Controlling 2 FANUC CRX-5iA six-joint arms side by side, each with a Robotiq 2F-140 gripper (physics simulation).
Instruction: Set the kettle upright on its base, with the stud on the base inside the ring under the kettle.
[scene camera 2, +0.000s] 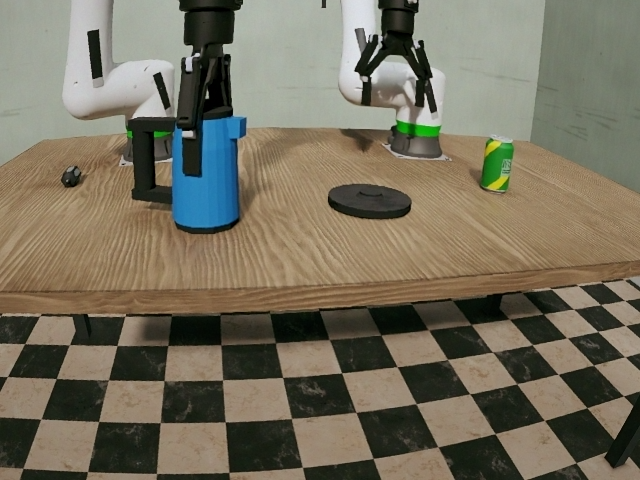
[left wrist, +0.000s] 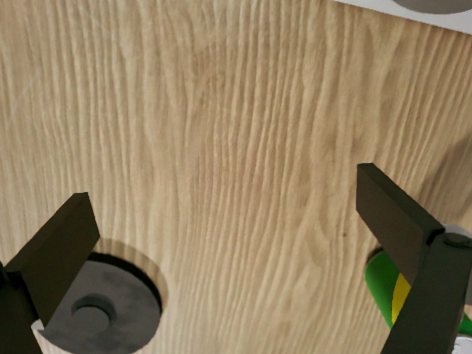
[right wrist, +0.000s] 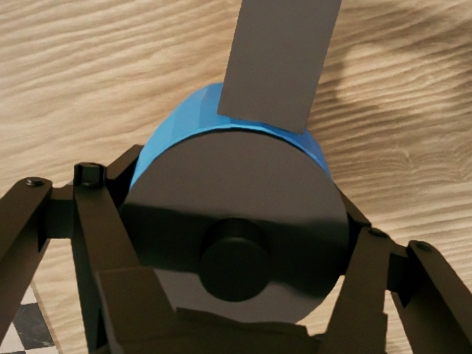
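Observation:
The blue kettle (scene camera 2: 219, 180) (right wrist: 185, 120) stands upright on the table at the left of the scene view, its black handle (scene camera 2: 144, 160) (right wrist: 280, 60) to the left and its spout (scene camera 2: 239, 127) to the right. Its underside and ring are hidden. My right gripper (scene camera 2: 206, 149) (right wrist: 230, 183) points down and is shut on the kettle's upper body. The round black base (scene camera 2: 343, 203) (left wrist: 130, 295) lies flat to the right of the kettle, apart from it, with its stud (scene camera 2: 371, 191) (left wrist: 91, 319) facing up. My left gripper (scene camera 2: 396, 98) (left wrist: 224, 201) is open and empty, high above the table, behind the base.
A green and yellow can (scene camera 2: 497, 164) (left wrist: 382, 282) stands right of the base. A small dark object (scene camera 2: 71, 176) lies at the far left of the wooden table (scene camera 2: 289, 248). The two white arms' mounts stand along the back edge.

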